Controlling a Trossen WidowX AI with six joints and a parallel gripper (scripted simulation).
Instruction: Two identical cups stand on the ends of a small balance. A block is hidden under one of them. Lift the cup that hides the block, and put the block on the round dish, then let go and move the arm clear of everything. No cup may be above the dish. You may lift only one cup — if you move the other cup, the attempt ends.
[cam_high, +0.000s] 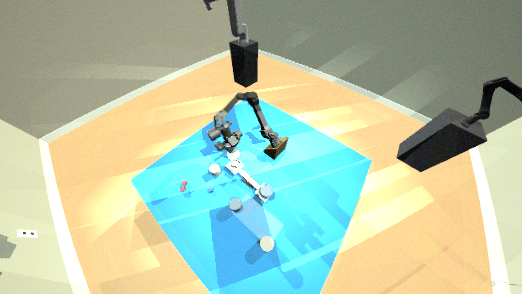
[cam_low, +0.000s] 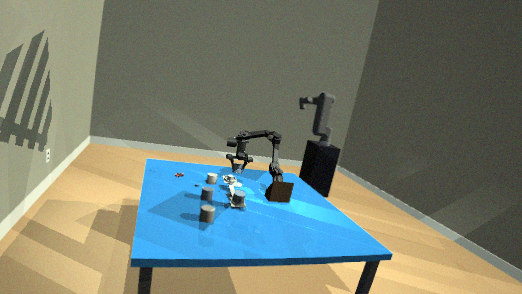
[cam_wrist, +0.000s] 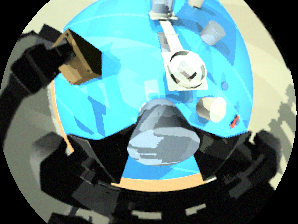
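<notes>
My gripper tip is 100 mm to the right of the grey block, 70 mm short of it and 30 mm above it. The rest, counted from my gripper tip: small red thing 390 mm ahead, 100 mm below, 80 mm to the right; round dish 110 mm below, 20 mm to the right, 10 mm behind.
</notes>
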